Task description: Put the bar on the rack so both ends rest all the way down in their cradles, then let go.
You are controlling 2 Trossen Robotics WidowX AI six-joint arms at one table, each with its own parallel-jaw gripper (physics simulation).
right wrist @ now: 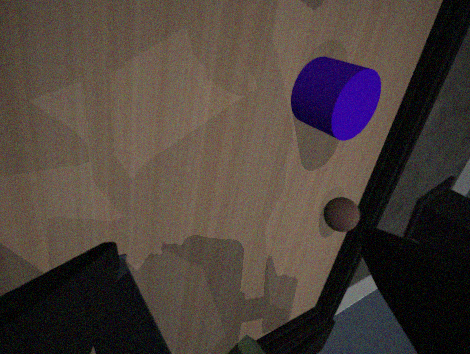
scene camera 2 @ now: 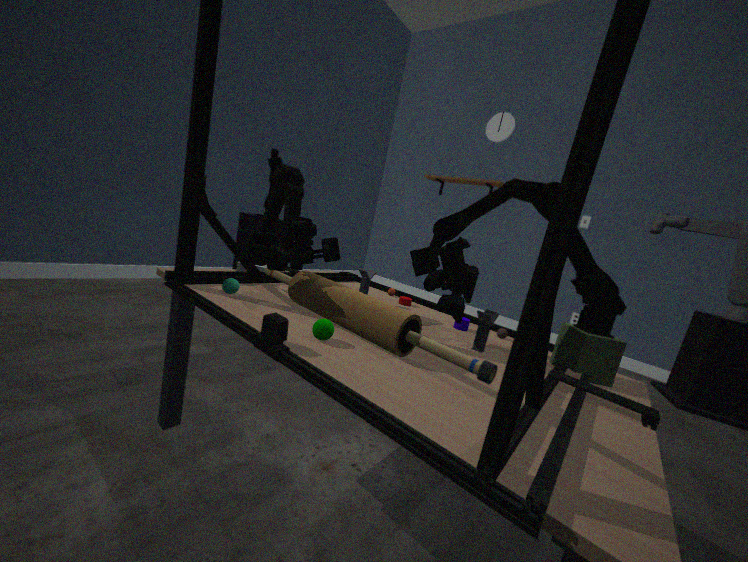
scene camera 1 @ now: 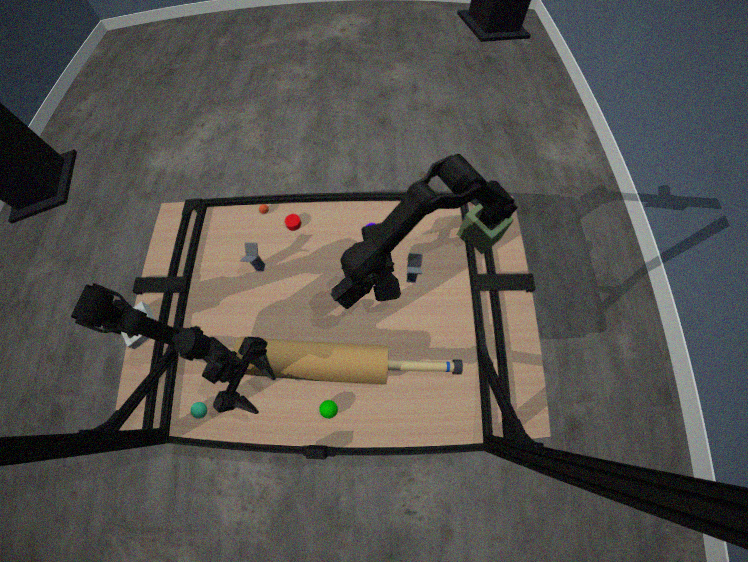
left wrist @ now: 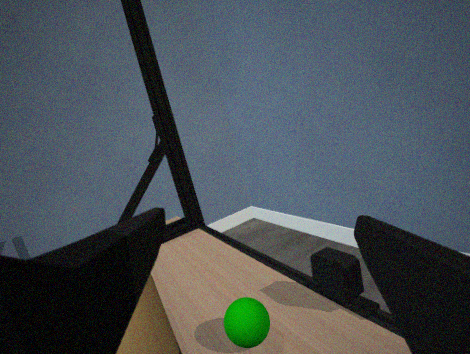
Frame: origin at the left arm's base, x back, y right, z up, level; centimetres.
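Where they show: left gripper, fingertip midpoint: point(scene camera 2: 308, 253) point(scene camera 1: 266, 396) point(left wrist: 261, 221); right gripper, fingertip midpoint: point(right wrist: 242, 246) point(scene camera 2: 464, 312); left arm's base, link origin: point(scene camera 2: 256, 263); right arm's base, link origin: point(scene camera 2: 592, 331) point(scene camera 1: 490, 216).
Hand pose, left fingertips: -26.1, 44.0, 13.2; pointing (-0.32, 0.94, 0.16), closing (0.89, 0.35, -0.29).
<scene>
Each offset is from my left fingertips to the top centre of the thing, as dx, dy, dz. "spot": to the spot under its first point.
The bar @(spot: -16.9, +2.4, -7.0) point(scene camera 1: 338, 362) point(scene camera 2: 356, 311) point(left wrist: 150, 320), a thick tan cylinder with thin end rods, lies on the table along the near side in scene camera 1, off the rack. Its right rod has a blue band and dark cap; the left gripper partly covers its left end. The rack's two grey cradle posts, the left post @(-14.8, -35.9, -6.0) point(scene camera 1: 250, 248) point(scene camera 2: 364, 281) and the right post @(-47.3, -5.4, -6.0) point(scene camera 1: 414, 262) point(scene camera 2: 483, 331), stand apart and hold nothing. My left gripper point(scene camera 1: 266, 395) point(left wrist: 261, 221) is open and empty above the bar's left part. My right gripper point(scene camera 1: 367, 296) point(right wrist: 242, 246) is open and empty between the right post and the bar.
A green ball @(-7.7, +9.1, -12.0) point(scene camera 1: 328, 409) point(scene camera 2: 322, 329) point(left wrist: 246, 322) and a teal ball @(+21.1, -11.0, -12.4) point(scene camera 1: 198, 409) lie near the front. A red cylinder @(-30.8, -41.7, -14.3) point(scene camera 1: 292, 221), an orange ball @(-26.0, -51.9, -13.6) point(scene camera 1: 263, 209), a purple cylinder @(-47.3, -23.2, -13.3) point(right wrist: 315, 95) and a brown ball @(-59.9, -21.8, -13.5) point(right wrist: 342, 214) are behind. A green holder point(scene camera 2: 586, 356) stands right.
</scene>
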